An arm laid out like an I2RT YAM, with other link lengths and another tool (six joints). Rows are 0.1 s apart.
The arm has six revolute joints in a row. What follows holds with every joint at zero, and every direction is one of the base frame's. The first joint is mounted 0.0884 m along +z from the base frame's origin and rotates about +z. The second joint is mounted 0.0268 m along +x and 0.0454 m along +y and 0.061 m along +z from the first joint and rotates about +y. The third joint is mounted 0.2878 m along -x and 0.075 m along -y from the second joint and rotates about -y. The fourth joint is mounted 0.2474 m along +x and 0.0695 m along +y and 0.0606 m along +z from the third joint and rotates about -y. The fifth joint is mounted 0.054 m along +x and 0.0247 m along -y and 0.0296 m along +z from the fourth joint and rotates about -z. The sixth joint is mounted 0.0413 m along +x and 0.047 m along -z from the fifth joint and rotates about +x. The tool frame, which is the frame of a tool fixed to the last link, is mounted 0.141 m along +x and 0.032 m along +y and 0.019 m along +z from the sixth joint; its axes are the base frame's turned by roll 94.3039, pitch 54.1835 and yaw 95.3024 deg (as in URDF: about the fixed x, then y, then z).
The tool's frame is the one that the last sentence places.
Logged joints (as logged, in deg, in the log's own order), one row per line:
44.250 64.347 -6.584 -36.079 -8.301 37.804
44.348 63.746 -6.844 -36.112 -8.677 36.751
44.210 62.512 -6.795 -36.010 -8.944 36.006
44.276 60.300 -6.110 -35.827 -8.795 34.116
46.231 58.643 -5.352 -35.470 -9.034 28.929
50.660 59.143 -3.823 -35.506 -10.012 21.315
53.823 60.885 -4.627 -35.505 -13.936 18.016
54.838 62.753 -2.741 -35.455 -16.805 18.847
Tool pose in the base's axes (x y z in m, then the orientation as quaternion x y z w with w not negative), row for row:
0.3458 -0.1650 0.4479 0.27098 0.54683 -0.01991 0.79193
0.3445 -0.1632 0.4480 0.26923 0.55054 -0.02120 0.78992
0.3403 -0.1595 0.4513 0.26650 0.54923 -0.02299 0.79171
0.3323 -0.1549 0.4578 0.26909 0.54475 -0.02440 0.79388
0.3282 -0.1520 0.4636 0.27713 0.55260 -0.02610 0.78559
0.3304 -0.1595 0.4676 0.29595 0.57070 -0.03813 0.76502
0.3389 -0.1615 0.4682 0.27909 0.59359 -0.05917 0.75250
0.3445 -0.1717 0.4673 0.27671 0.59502 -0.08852 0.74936
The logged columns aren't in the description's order. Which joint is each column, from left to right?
Columns, left to right: joint 3, joint 2, joint 5, joint 1, joint 6, joint 4.
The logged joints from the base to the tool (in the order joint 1, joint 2, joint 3, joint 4, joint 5, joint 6), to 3 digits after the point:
-36.079 64.347 44.250 37.804 -6.584 -8.301
-36.112 63.746 44.348 36.751 -6.844 -8.677
-36.010 62.512 44.210 36.006 -6.795 -8.944
-35.827 60.300 44.276 34.116 -6.110 -8.795
-35.470 58.643 46.231 28.929 -5.352 -9.034
-35.506 59.143 50.660 21.315 -3.823 -10.012
-35.505 60.885 53.823 18.016 -4.627 -13.936
-35.455 62.753 54.838 18.847 -2.741 -16.805

